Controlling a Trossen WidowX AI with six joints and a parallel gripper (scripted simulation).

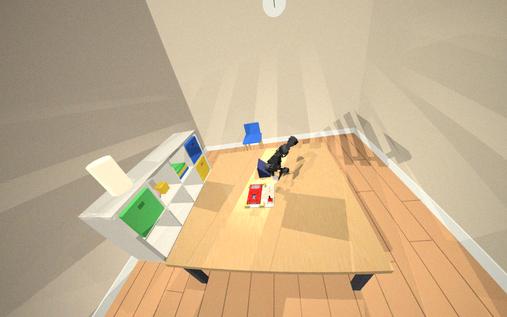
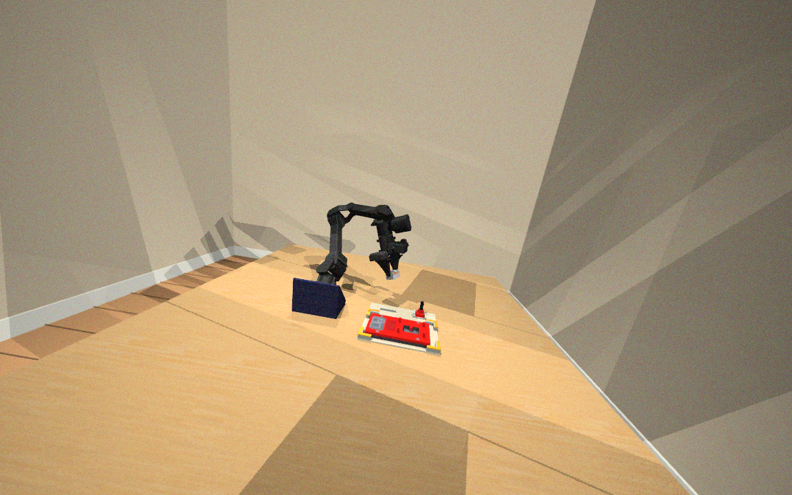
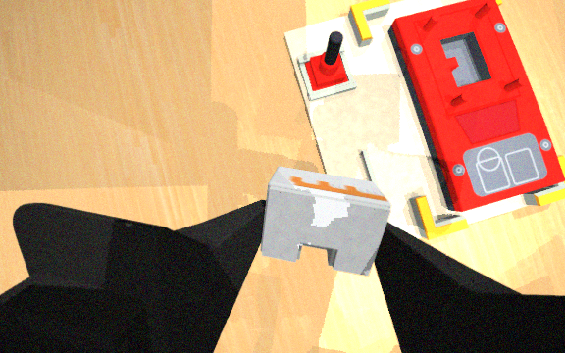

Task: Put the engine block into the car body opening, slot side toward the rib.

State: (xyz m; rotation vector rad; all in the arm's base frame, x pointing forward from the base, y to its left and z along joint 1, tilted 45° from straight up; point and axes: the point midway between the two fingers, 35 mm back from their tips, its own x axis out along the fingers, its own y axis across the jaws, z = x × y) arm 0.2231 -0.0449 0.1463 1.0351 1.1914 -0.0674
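Right now the grey engine block is right at my gripper tip.
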